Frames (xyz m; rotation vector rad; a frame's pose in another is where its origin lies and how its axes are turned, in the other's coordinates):
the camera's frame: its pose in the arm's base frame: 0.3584 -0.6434 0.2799 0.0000 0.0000 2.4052
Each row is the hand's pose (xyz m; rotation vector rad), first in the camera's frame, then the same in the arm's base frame.
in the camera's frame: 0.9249 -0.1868 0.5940 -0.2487 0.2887 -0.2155
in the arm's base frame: -0.2014 0.1162 0.8739 -0.4399 -0.1571 2.1556
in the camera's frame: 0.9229 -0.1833 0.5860 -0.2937 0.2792 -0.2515
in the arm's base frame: -0.2023 0.1122 0.8659 -0.4453 -0.2110 2.1155
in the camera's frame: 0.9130 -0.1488 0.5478 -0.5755 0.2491 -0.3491
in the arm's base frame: -0.2181 0.0800 0.8277 -0.5210 -0.5301 1.9670
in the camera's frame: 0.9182 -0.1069 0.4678 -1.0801 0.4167 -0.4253
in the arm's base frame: -0.2501 0.0525 0.7477 -0.8896 -0.9814 1.6820
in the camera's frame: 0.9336 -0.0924 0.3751 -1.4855 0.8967 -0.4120
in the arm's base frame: -0.2712 0.0521 0.6550 -1.5180 -1.1769 1.3226
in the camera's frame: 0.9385 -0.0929 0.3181 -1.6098 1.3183 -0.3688
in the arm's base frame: -0.2745 0.0557 0.5980 -1.9606 -1.1133 1.0630
